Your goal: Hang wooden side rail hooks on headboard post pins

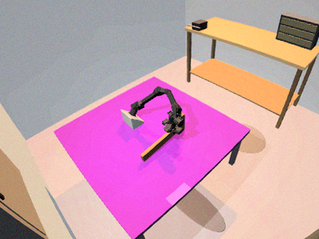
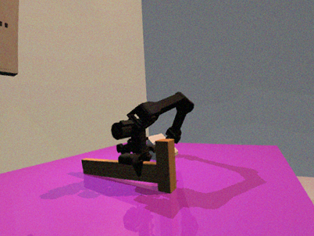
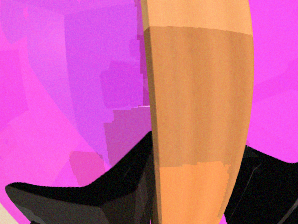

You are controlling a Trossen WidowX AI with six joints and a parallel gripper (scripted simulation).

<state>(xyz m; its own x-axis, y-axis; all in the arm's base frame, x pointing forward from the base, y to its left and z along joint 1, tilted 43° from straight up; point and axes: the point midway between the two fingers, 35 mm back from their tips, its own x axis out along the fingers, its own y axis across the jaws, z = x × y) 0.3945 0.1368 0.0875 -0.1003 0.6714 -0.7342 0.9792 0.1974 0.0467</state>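
My gripper tip is now 2 cm past the headboard post, 10 cm to the right of it and 5 cm below it.
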